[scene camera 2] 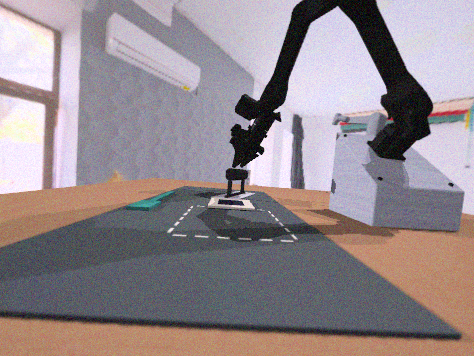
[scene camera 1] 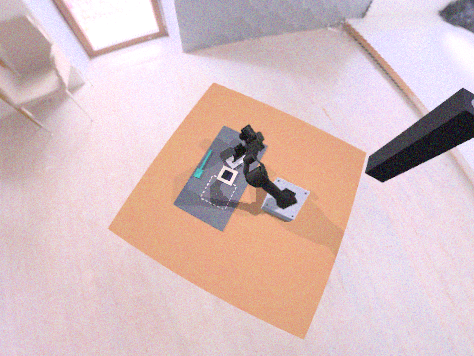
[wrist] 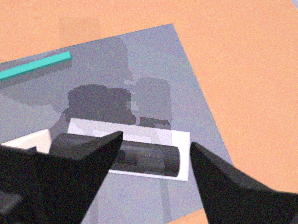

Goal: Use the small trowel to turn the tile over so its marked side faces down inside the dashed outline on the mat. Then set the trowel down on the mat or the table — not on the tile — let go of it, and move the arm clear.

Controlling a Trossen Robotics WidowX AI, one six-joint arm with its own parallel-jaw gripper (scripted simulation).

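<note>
There is a small trowel point(wrist: 151, 152) that I can see. As for my gripper point(scene camera 2: 237, 167), it is open and holds nothing, and the wrist view lets me see the gripper point(wrist: 156, 141) too.
</note>
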